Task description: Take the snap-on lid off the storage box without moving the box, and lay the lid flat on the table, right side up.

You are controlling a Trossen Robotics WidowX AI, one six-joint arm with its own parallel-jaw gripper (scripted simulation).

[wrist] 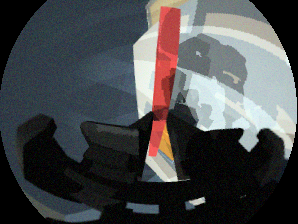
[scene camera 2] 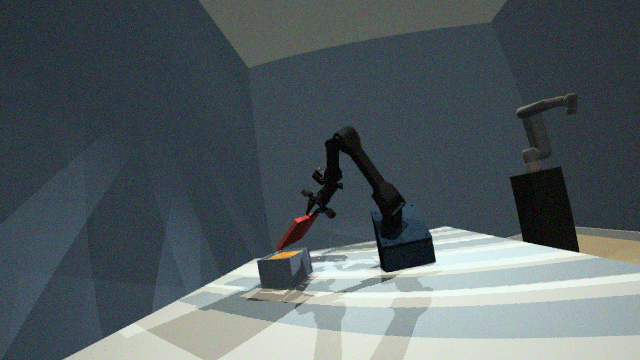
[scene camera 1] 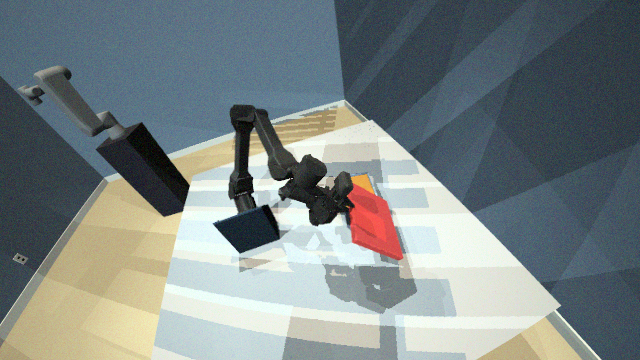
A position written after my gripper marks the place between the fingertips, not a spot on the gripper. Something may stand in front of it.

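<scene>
My gripper [scene camera 1: 352, 208], which you can also find at [wrist: 159, 115], is holding a red lid. The lid is at [scene camera 1: 372, 227], and it's at [wrist: 169, 28] as well.
</scene>
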